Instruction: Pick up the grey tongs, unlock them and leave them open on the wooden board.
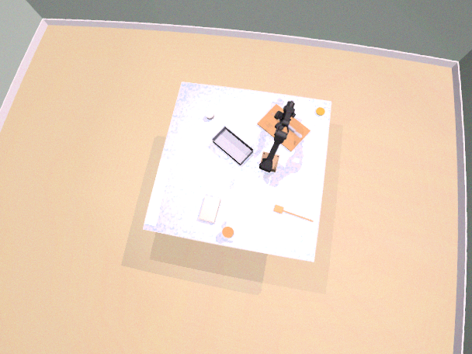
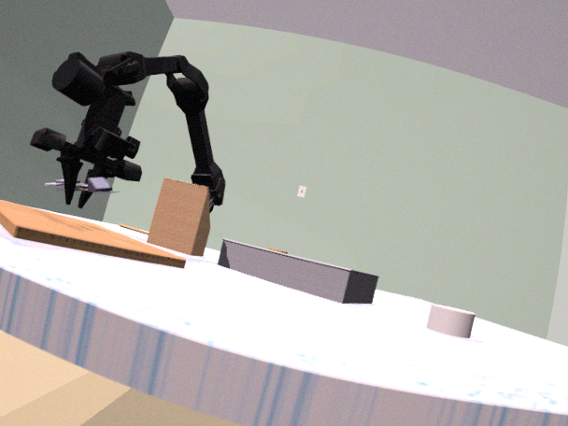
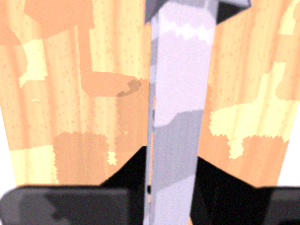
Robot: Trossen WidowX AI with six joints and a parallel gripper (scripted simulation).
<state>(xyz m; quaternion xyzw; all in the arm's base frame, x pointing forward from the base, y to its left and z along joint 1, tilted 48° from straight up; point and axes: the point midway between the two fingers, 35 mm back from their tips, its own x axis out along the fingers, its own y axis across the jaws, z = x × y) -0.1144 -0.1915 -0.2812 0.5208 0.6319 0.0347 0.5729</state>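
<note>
The wooden board is 40 mm below my gripper tip. From my gripper tip the other things lie so: grey roasting tin: 400 mm ahead, 190 mm to the left, 20 mm below; then white cylinder: 610 mm ahead, 70 mm to the right, 30 mm below; then orange disc: 300 mm behind, 160 mm to the right, 40 mm below.
</note>
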